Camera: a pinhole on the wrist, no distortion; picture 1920 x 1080 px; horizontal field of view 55.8 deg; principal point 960.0 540.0 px. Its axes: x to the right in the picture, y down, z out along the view. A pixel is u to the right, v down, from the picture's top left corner.
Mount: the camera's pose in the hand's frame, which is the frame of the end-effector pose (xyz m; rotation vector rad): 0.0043 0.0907 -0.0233 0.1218 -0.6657 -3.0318
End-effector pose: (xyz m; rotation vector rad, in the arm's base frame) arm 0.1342 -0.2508 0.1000 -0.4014 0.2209 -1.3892
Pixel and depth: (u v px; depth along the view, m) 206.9 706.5 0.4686
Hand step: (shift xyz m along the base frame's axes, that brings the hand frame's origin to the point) 0.4264 -0.0610 0.3047
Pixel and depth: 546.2 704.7 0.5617
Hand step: 0.4708 0.0271 0.3631
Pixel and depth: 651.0 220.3 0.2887
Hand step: 0.3248 0.0375 0.0990
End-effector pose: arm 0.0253 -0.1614 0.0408 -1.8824 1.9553 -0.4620
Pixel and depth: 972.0 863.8 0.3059
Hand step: -0.0109 0.0383 -0.3220
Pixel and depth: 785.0 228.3 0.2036
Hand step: -0.1094 0.0077 -0.2307
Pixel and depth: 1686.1 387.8 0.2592
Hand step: -0.0872 0.1366 -0.2682
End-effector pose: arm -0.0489 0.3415 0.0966 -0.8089 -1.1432 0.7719
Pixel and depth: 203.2 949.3 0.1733
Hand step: -0.1495 0.1420 -0.0511
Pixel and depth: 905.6 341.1 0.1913
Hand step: -0.1591 0.1102 -0.1364
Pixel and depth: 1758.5 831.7 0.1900
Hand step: -0.1878 0.0113 -0.1295
